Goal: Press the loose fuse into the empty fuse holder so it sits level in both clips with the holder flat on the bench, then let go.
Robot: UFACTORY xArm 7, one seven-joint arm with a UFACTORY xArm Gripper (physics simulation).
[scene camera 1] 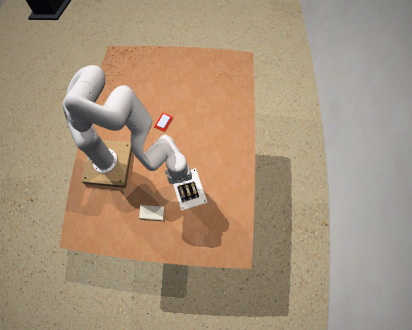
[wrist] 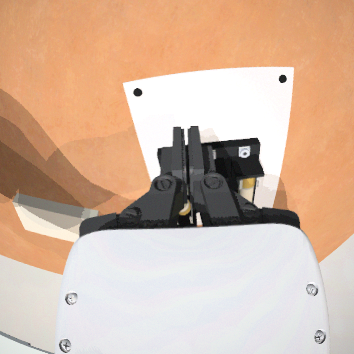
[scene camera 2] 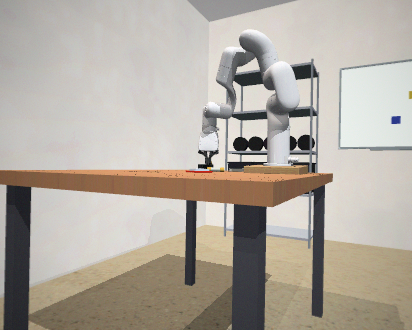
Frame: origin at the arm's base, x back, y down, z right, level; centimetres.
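Where they show: gripper, fingertip midpoint: (wrist: 185,143) (scene camera 2: 207,165); arm's base at its link origin: (scene camera 1: 105,161) (scene camera 2: 278,165).
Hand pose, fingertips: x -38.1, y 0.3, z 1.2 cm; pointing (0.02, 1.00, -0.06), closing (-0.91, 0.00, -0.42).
Observation:
Things, the pixels of their top centre, and the offset from my fingertips. "spot": a spot on its surface instead.
- black fuse holder block at a spot on its surface: (wrist: 232,145) spot: dx -4.0, dy +2.0, dz +0.0 cm
- middle fuse at its top centre: (scene camera 1: 187,190) dx -4.3, dy -0.3, dz +4.3 cm
- right-hand fuse at its top centre: (wrist: 246,198) dx -6.7, dy -0.3, dz +2.9 cm
- brass end at a spot on its surface: (wrist: 185,208) spot: dx -2.3, dy -0.6, dz +5.5 cm
- cream block at its top centre: (wrist: 54,225) (scene camera 1: 151,212) dx +9.8, dy +1.5, dz +17.4 cm
- red-rimmed flat item at its top centre: (scene camera 2: 199,168) (scene camera 1: 163,120) dx +15.7, dy +1.6, dz -28.4 cm
A white base plate (scene camera 1: 200,200) (wrist: 215,95) lies on the table and bears a black fuse holder block (scene camera 1: 188,199) (wrist: 232,145). Three cream fuses with brass ends show side by side in the block in scene camera 1, among them the middle fuse (scene camera 1: 188,191). In the wrist view the right-hand fuse (wrist: 247,194) is partly covered, and another brass end (wrist: 185,208) shows beneath my fingers. My gripper (scene camera 2: 208,164) (wrist: 185,143) is shut and empty, low over the holder block. The fingers hide much of the block; whether they touch it, and whether each fuse is level, I cannot tell.
A cream block (scene camera 1: 151,213) (wrist: 50,227) lies beside the plate, toward the arm's base side. A red-rimmed flat item (scene camera 1: 163,122) (scene camera 2: 199,171) lies farther off on the table (scene camera 1: 220,100) (scene camera 2: 150,184). A shelf rack (scene camera 2: 305,71) stands behind the arm.

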